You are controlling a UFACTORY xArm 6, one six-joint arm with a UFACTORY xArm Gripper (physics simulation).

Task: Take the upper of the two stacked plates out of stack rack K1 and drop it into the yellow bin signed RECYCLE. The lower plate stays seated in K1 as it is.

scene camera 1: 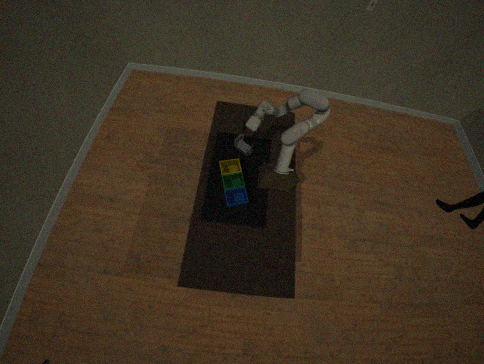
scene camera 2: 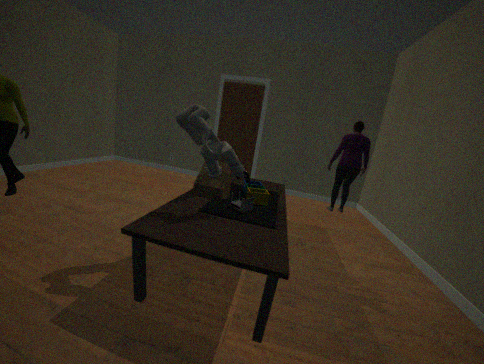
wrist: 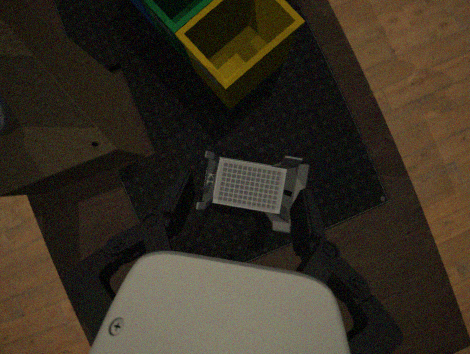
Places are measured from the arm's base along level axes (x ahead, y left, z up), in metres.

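Where they show: gripper, fingertip midpoint: (scene camera 1: pixel 246 135) (scene camera 2: pixel 244 179) (wrist: pixel 244 190); arm's base, link origin: (scene camera 1: pixel 280 171) (scene camera 2: pixel 215 171).
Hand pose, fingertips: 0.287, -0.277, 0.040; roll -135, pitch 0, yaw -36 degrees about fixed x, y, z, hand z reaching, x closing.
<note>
Each offset is from my fingertips to the top centre of the thing, as dx, dy, dz. "spot": to the spot under its first point. Level surfaces: height alone.
Stack rack K1 @[spot: +0.081, -0.027, -0.113] (wrist: pixel 299 176) stands on the dark mat, with grey corner guides around a pale plate @[+0.010, -0.011, -0.173] (wrist: pixel 250 186) full of small wells. This is the upper plate; the lower plate is hidden beneath it. The rack also shows small in scene camera 1 (scene camera 1: pixel 239 140). The yellow bin @[+0.078, +0.354, -0.125] (scene camera 1: pixel 230 166) (scene camera 2: pixel 259 197) (wrist: pixel 254 79) stands beside the rack; no plate shows in the visible part of its inside, and its sign is not readable. My gripper (wrist: pixel 244 190) is open and empty above the rack, its fingers on either side of the plate in the wrist view.
A green bin (scene camera 1: pixel 233 181) and a blue bin @[spot: +0.041, +0.464, -0.219] (scene camera 1: pixel 236 197) stand in a row with the yellow one on the dark mat @[dz -0.225] (scene camera 1: pixel 255 215). The arm's brownish base block (scene camera 2: pixel 212 184) stands on the table @[dz -0.238] (scene camera 2: pixel 200 237) beside the mat. Two people stand on the floor away from the table.
</note>
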